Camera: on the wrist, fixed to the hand. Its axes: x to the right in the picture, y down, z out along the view.
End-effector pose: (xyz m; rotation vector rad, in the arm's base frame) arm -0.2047 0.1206 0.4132 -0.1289 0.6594 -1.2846
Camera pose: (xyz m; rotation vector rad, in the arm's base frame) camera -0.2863 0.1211 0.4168 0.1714 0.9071 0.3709
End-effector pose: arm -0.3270 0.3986 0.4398 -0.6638 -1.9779 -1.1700
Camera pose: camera -0.3580 0.3307 0.4066 -1.7230 -0.5048 -0.5332
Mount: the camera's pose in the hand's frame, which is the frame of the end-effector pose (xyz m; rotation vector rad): -0.0123 -0.0703 -0.0397 -0.4398 0.2211 1.5715
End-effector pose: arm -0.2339 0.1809 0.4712 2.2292 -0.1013 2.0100
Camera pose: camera -0.2643 0.2557 0.4589 -1.0782 1.7906 -1.5306
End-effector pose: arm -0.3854 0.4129 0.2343 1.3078 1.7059 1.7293
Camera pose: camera -0.4345 0.3938 0.1719 -1.7338 0.0402 -1.9300
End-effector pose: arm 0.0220 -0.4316 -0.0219 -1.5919 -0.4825 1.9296
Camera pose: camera 0.0766 -0.3893 0.0217 1.6680 -0.4590 -1.5199
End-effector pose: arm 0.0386 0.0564 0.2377 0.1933 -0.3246 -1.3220
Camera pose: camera -0.0149 0.0497 0.1764 -0.2724 0.0630 0.2124
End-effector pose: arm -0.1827 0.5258 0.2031 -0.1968 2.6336 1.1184
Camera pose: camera -0.1626 0.4487 0.1851 -1.4093 -1.6182 -1.4194
